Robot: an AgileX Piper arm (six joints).
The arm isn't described. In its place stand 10 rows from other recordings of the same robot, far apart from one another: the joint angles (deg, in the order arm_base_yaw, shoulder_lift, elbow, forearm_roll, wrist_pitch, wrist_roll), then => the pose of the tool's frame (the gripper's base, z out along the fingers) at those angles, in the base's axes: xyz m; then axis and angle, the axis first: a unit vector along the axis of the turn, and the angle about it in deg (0 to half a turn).
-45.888, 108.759, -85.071, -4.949, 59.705, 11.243 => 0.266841, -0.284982, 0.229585, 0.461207, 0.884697, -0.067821, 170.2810
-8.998, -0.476, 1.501, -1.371, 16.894, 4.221 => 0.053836, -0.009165, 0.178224, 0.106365, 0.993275, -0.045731, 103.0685
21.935, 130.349, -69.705, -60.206, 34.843, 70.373 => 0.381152, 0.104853, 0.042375, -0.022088, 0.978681, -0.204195, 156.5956
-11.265, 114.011, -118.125, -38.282, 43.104, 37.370 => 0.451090, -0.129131, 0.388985, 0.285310, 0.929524, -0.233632, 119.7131
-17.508, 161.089, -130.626, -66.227, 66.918, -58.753 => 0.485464, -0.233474, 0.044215, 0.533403, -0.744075, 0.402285, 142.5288
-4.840, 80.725, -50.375, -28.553, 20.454, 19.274 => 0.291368, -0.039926, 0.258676, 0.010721, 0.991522, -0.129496, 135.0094
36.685, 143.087, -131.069, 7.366, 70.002, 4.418 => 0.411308, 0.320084, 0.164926, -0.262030, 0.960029, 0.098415, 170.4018
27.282, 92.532, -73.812, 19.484, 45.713, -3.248 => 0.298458, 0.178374, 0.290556, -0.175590, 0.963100, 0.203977, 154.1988
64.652, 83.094, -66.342, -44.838, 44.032, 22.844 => 0.172705, 0.260396, 0.321192, -0.538916, 0.840297, -0.058908, 129.3964
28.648, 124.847, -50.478, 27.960, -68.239, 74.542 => 0.355737, 0.149188, 0.100491, 0.546402, 0.636625, 0.544199, 120.2074
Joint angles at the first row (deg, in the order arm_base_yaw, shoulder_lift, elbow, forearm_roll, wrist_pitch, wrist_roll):
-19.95, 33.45, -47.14, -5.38, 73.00, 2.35
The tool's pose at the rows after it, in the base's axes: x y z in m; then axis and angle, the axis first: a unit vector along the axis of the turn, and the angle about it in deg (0 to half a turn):
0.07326, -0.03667, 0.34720, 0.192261, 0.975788, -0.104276, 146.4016
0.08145, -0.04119, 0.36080, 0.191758, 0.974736, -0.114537, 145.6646
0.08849, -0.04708, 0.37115, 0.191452, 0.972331, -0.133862, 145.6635
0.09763, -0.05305, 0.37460, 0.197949, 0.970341, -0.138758, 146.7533
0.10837, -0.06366, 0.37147, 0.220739, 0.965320, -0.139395, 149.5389
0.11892, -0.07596, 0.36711, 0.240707, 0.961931, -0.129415, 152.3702
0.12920, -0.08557, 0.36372, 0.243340, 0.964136, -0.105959, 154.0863
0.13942, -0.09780, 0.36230, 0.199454, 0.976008, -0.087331, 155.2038
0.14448, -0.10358, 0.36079, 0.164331, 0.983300, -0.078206, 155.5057
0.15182, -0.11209, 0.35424, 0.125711, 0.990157, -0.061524, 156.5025
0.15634, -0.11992, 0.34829, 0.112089, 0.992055, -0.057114, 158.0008
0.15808, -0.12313, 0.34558, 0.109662, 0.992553, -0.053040, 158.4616
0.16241, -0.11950, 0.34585, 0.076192, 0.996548, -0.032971, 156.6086
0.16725, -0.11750, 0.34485, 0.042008, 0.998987, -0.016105, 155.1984
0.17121, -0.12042, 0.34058, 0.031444, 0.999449, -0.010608, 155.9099
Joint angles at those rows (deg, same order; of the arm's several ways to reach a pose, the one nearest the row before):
-20.04, 36.88, -49.74, -6.18, 72.77, 2.22
-20.05, 39.55, -53.24, -7.12, 72.66, 2.12
-20.04, 41.96, -56.05, -9.21, 72.66, 2.09
-21.02, 44.61, -57.68, -9.62, 72.53, 1.99
-23.95, 47.99, -58.43, -9.41, 72.38, 1.99
-27.97, 51.62, -59.31, -7.50, 72.26, 0.47
-31.42, 54.89, -60.42, -3.75, 72.18, -2.85
-35.63, 58.40, -62.14, 1.14, 72.05, -12.62
-37.47, 60.08, -62.81, 3.76, 71.94, -18.84
-39.57, 62.64, -63.04, 6.86, 71.83, -25.88
-40.65, 64.66, -63.18, 7.22, 71.71, -28.70
-41.19, 65.48, -63.18, 7.62, 71.63, -29.64
-41.19, 65.71, -63.21, 11.38, 71.62, -34.05
-41.19, 66.30, -63.21, 14.58, 71.59, -38.51
-41.19, 67.54, -63.21, 14.87, 71.48, -39.94

